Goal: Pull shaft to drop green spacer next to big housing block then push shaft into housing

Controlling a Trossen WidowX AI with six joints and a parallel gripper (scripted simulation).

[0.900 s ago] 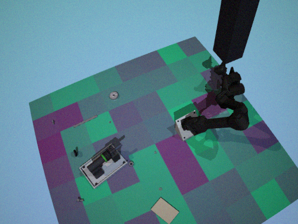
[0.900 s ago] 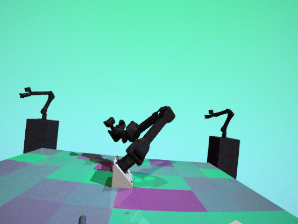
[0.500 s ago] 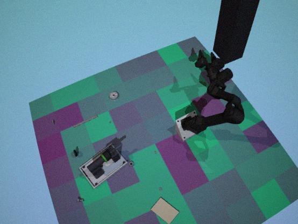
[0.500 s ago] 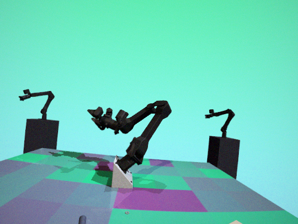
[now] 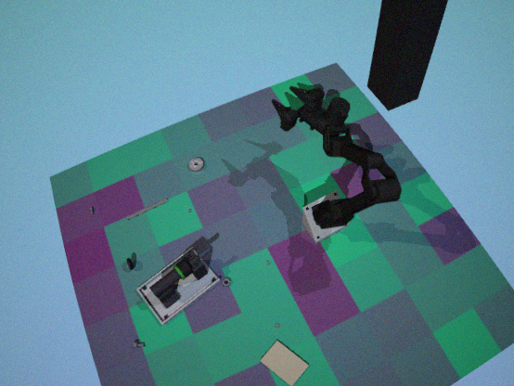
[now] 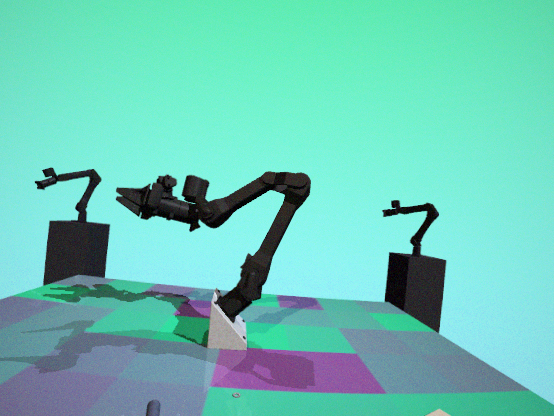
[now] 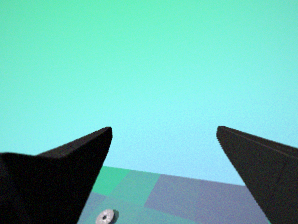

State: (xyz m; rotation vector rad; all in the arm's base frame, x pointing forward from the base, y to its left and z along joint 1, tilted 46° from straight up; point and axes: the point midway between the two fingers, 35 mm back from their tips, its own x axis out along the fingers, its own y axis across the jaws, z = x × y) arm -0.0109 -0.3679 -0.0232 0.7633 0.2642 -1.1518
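The shaft lies 47 cm ahead of my gripper tip, 28 cm to the left of it and 25 cm below it. Also, from my gripper tip: thin grey rod (53 cm ahead, 33 cm below, 2 cm to the right); grey washer (32 cm below, 30 cm ahead, 11 cm to the right); green spacer (50 cm ahead, 29 cm to the left, 25 cm below).
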